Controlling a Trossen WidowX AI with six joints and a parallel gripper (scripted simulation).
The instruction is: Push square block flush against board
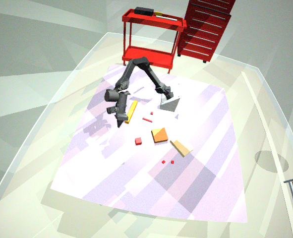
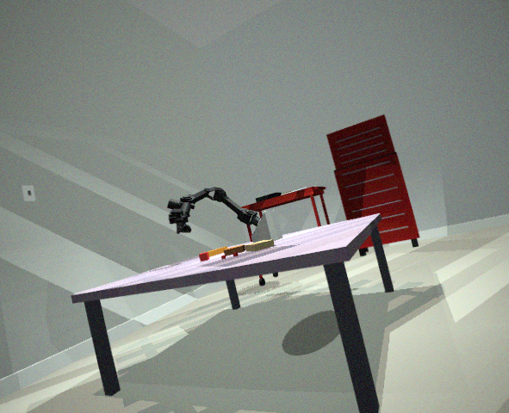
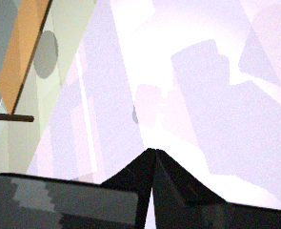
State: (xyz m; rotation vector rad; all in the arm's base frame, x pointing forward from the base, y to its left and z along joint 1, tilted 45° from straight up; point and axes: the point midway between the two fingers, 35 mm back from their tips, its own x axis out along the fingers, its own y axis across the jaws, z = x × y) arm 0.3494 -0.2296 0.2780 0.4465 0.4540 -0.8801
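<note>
The orange square block lies 60 mm behind my gripper tip, 280 mm to the left of it and 160 mm below it. Also, from my gripper tip: red cube (10 mm ahead, 130 mm to the left, 160 mm below); thin red stick (190 mm behind, 190 mm to the left, 170 mm below); long yellow-orange bar (250 mm behind, 60 mm to the left, 160 mm below).
</note>
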